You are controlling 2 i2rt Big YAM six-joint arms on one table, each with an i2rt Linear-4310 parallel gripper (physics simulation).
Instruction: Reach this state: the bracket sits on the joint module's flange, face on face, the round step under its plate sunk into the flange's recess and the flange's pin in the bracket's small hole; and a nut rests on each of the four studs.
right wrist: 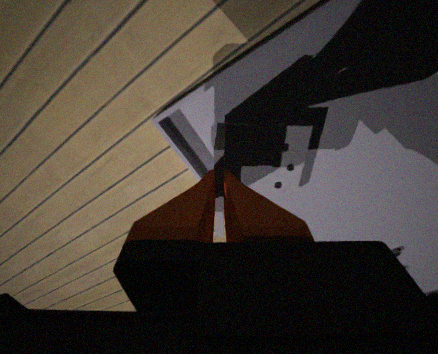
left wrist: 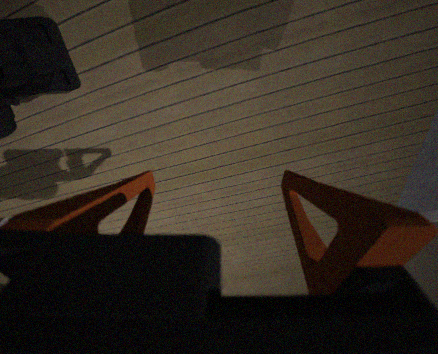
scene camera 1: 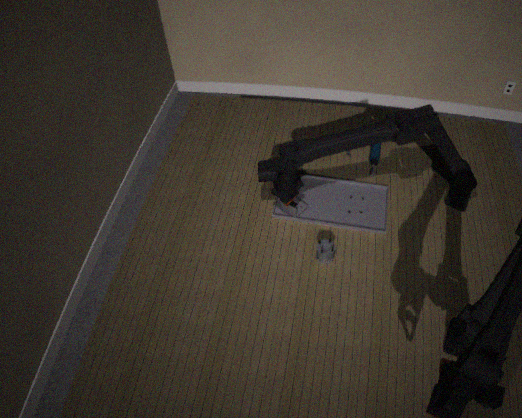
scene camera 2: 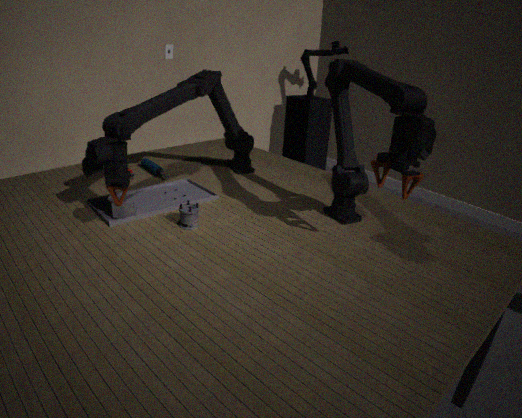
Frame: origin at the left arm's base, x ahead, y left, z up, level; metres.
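Seen in the pictures: left gripper, between the fingertips: (left wrist: 218, 177) (scene camera 1: 437, 396) (scene camera 2: 392, 192); right gripper, between the fingertips: (right wrist: 219, 177) (scene camera 1: 286, 204) (scene camera 2: 119, 205); left arm's base, origin of its link: (left wrist: 30, 58) (scene camera 1: 459, 339) (scene camera 2: 341, 216); right arm's base, origin of its link: (scene camera 1: 457, 197) (scene camera 2: 241, 169).
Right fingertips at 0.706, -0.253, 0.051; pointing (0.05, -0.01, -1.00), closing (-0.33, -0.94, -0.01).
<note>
Offsets run from my right fingertips to a thing's top centre, as dx, dy, dz. "*": to the spot under its first point.
My right gripper (scene camera 1: 289, 201) is shut on the grey bracket (scene camera 1: 293, 206) at the left end of the grey tray @[-0.141, -0.111, -0.035] (scene camera 1: 338, 201). In the right wrist view the fingers (right wrist: 219, 173) pinch the bracket's thin upright wall, and its plate with small holes @[* -0.037, -0.045, -0.034] (right wrist: 284, 175) lies beyond them. I cannot tell whether the bracket touches the tray. The joint module @[-0.195, +0.122, +0.023] (scene camera 1: 326, 249), a short grey cylinder with studs on top, stands on the floor in front of the tray @[* -0.184, +0.148, -0.004] (scene camera 2: 188, 215). Small nuts (scene camera 1: 355, 204) lie on the tray's right part. My left gripper (scene camera 2: 396, 178) is open and empty, high above the floor far to the right.
A blue-handled tool @[* -0.232, -0.393, -0.011] (scene camera 1: 375, 153) lies behind the tray near the wall. A dark cabinet (scene camera 2: 307, 130) stands by the wall behind the left arm's base (scene camera 2: 344, 207). The right arm reaches over the tray from its base (scene camera 2: 240, 166).
</note>
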